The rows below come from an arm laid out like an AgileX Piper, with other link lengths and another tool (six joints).
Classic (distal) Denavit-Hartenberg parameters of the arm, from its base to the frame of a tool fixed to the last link. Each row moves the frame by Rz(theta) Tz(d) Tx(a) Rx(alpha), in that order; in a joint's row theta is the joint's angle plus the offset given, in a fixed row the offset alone. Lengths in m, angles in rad.
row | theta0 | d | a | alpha
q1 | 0 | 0.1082 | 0 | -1.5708
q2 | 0.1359 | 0 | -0.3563 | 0
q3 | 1.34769 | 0 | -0.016 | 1.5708
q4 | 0 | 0.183 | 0 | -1.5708
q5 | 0 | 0 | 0 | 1.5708
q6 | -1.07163 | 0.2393 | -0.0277 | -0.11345
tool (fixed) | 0 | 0.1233 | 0 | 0
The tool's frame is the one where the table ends.
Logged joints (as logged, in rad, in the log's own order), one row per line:
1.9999, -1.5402, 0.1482, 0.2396, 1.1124, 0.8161
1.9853, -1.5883, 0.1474, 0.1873, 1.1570, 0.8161
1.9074, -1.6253, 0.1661, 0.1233, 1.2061, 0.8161
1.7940, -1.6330, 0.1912, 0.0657, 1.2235, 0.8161
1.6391, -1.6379, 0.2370, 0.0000, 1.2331, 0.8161
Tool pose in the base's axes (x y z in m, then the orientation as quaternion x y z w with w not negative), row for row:
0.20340, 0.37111, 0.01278, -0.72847, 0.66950, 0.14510, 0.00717
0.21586, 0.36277, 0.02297, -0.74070, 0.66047, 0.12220, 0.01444
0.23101, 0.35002, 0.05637, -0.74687, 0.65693, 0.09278, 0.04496
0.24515, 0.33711, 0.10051, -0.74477, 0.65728, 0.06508, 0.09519
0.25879, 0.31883, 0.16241, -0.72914, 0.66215, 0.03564, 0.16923
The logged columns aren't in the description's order. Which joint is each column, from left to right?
Columns, left to right: q2, q3, q6, q4, q5, q1.
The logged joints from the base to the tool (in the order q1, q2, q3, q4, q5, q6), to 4 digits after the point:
0.8161, 1.9999, -1.5402, 0.2396, 1.1124, 0.1482
0.8161, 1.9853, -1.5883, 0.1873, 1.1570, 0.1474
0.8161, 1.9074, -1.6253, 0.1233, 1.2061, 0.1661
0.8161, 1.7940, -1.6330, 0.0657, 1.2235, 0.1912
0.8161, 1.6391, -1.6379, 0.0000, 1.2331, 0.2370

